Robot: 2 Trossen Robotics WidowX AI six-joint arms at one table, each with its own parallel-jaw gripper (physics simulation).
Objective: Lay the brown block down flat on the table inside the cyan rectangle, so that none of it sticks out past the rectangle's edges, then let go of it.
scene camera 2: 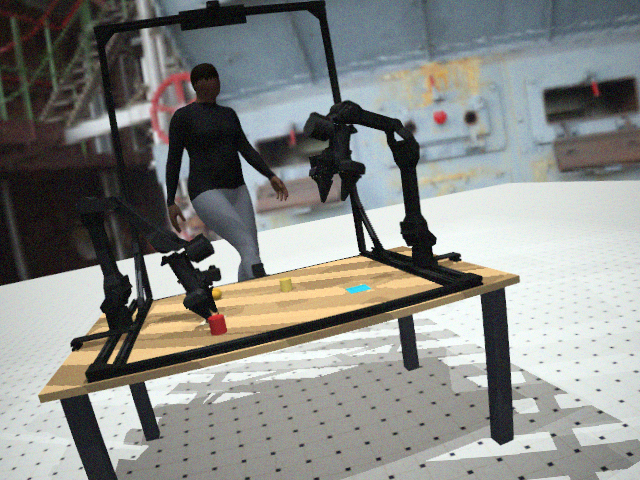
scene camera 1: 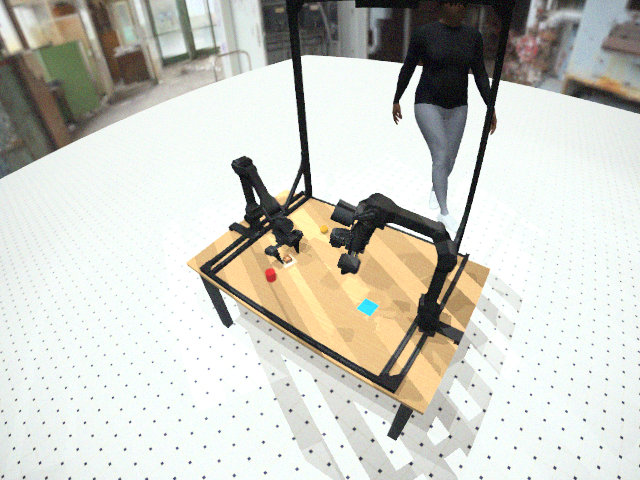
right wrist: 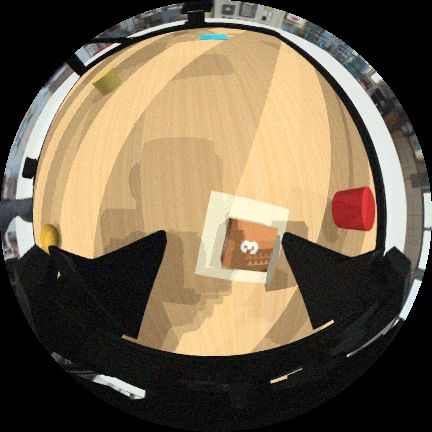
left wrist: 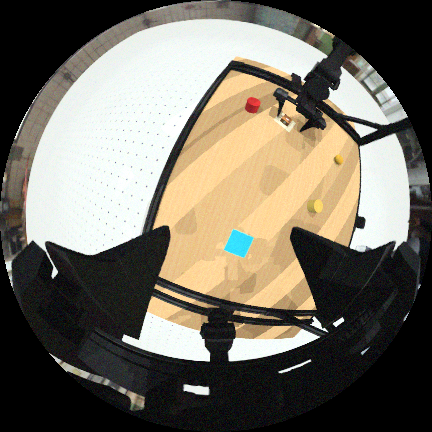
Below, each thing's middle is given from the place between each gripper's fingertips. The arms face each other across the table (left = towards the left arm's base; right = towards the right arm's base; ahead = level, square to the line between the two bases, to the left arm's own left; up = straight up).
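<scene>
The cream tile (right wrist: pixel 221 206) has my right gripper 1 cm above it, 1 cm short of it and 1 cm to the left of it. The brown block (right wrist: pixel 247 245) is 1 cm ahead of my right hand and 1 cm to the right of it, while the red cylinder (right wrist: pixel 354 208) is 14 cm ahead of that hand, 1 cm above it and 2 cm to the left of it.
From my left hand, I find the cream tile 38 cm to the right, 27 cm below and 7 cm behind. The brown block is 38 cm to the right of my left hand as well, 7 cm behind it and 26 cm below it. Then there is the red cylinder, which is 36 cm to the right of my left hand, 25 cm below it and 5 cm ahead of it.
</scene>
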